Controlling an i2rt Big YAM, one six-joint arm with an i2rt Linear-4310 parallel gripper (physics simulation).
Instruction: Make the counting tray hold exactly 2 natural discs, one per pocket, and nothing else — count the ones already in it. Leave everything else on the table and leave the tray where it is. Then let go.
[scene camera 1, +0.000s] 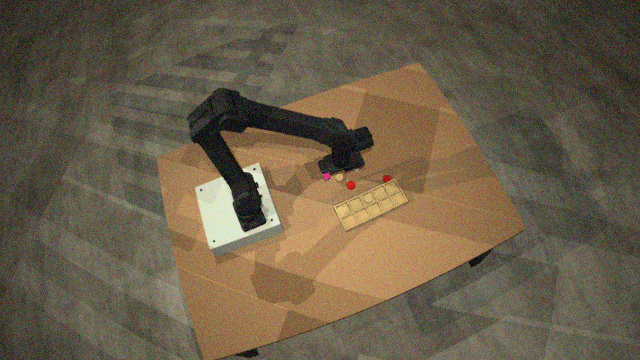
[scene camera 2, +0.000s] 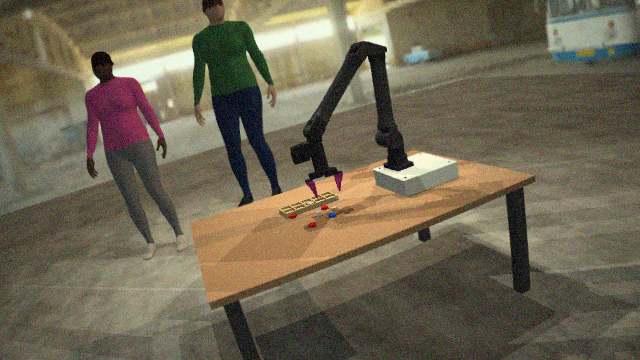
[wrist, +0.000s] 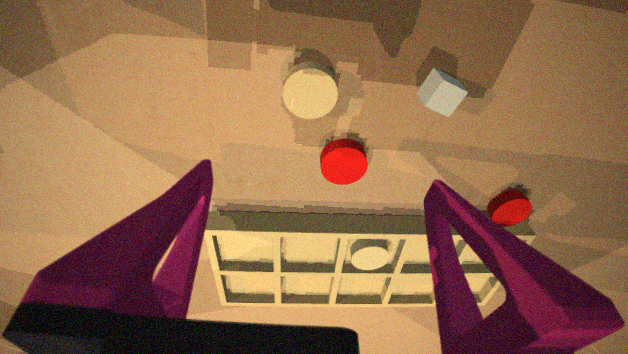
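The counting tray (scene camera 1: 346, 227) (scene camera 2: 285, 214) (wrist: 277, 250) is pale wood with two rows of pockets. One natural disc (scene camera 1: 368, 198) (wrist: 370, 257) lies in the middle pocket of the row nearer the loose pieces. Pockets at the tray's right end are partly hidden by a finger in the wrist view. Another natural disc (scene camera 1: 339, 177) (scene camera 2: 334, 209) (wrist: 310, 94) lies flat on the table beside the tray. My gripper (scene camera 1: 341, 173) (scene camera 2: 328, 193) (wrist: 324, 180) is wide open and empty, above the table beside the tray, close to this loose disc in scene camera 1.
One red disc (scene camera 1: 351, 185) (scene camera 2: 324, 207) (wrist: 344, 170) lies between the loose natural disc and the tray. Another red disc (scene camera 1: 387, 178) (scene camera 2: 292, 216) (wrist: 512, 211) is near the tray's edge. A third red disc (scene camera 2: 312, 225), a blue disc (scene camera 2: 332, 215) and a pale grey cube (scene camera 2: 319, 214) (wrist: 442, 93) lie nearby.
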